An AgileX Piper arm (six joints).
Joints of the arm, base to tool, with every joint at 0 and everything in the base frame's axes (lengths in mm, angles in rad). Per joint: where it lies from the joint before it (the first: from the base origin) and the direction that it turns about. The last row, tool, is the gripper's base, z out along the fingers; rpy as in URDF.
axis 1: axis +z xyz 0 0 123
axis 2: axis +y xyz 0 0 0
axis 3: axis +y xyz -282.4 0 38.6
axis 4: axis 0.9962 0 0.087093 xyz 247.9 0 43.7
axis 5: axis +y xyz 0 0 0
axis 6: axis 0.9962 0 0.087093 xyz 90.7 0 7.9
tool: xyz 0 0 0 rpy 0 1.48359 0
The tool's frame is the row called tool.
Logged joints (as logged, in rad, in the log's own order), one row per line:
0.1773 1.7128 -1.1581 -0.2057 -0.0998 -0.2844
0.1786 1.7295 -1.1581 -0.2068 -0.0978 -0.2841
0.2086 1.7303 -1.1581 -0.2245 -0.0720 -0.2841
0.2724 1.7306 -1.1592 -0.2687 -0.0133 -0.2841
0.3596 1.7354 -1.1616 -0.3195 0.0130 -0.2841
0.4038 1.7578 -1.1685 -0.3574 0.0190 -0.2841
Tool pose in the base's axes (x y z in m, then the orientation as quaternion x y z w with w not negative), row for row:
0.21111 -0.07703 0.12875 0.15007 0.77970 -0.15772 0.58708
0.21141 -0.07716 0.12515 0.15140 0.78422 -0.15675 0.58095
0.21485 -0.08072 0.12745 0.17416 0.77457 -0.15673 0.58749
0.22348 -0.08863 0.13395 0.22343 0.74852 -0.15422 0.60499
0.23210 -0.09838 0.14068 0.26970 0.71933 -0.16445 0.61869
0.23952 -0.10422 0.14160 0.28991 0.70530 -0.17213 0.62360
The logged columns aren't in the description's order. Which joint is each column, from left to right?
Columns, left to right: axis 4, axis 2, axis 5, axis 3, axis 6, axis 1.
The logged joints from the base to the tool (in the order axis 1, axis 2, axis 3, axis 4, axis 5, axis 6), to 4 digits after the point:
-0.2844 1.7128 -0.2057 0.1773 -1.1581 -0.0998
-0.2841 1.7295 -0.2068 0.1786 -1.1581 -0.0978
-0.2841 1.7303 -0.2245 0.2086 -1.1581 -0.0720
-0.2841 1.7306 -0.2687 0.2724 -1.1592 -0.0133
-0.2841 1.7354 -0.3195 0.3596 -1.1616 0.0130
-0.2841 1.7578 -0.3574 0.4038 -1.1685 0.0190

